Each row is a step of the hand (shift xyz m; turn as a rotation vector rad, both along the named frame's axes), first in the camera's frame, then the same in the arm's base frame.
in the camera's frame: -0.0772 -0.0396 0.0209 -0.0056 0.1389 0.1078
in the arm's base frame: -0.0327 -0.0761 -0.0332 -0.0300 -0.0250 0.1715
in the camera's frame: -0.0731 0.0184 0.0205 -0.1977 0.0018 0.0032
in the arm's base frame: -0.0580 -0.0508 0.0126 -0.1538 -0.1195 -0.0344
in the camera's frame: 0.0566 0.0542 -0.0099 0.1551 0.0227 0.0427
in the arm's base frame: 0.0138 0.0618 0.0473 0.1266 0.0713 0.0727
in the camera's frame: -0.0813 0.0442 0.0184 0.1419 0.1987 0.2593
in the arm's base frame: -0.0778 -0.0442 0.0300 0.1152 -0.0202 0.3364
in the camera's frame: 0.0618 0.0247 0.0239 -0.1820 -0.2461 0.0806
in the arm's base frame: 0.0455 0.0297 0.0453 0.0099 -0.2608 -0.1791
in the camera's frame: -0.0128 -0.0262 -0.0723 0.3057 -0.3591 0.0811
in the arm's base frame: -0.0255 0.0330 -0.0659 0.4455 -0.0142 -0.1740
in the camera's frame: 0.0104 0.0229 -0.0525 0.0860 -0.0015 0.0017
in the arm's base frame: -0.0236 0.0520 -0.0113 0.0685 0.0495 0.0162
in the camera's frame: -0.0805 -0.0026 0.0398 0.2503 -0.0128 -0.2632
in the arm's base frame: -0.0459 -0.0770 0.0063 0.0983 0.3291 -0.1187
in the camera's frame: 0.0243 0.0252 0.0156 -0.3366 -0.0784 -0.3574
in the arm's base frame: 0.0127 0.0133 0.0336 -0.3642 0.0198 -0.3379
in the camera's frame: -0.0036 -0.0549 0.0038 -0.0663 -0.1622 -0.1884
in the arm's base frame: 0.0255 -0.0262 -0.0413 -0.0463 0.0297 -0.2513
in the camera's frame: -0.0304 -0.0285 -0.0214 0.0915 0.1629 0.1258
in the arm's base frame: -0.0182 -0.0142 -0.0408 0.0411 0.0296 0.2195
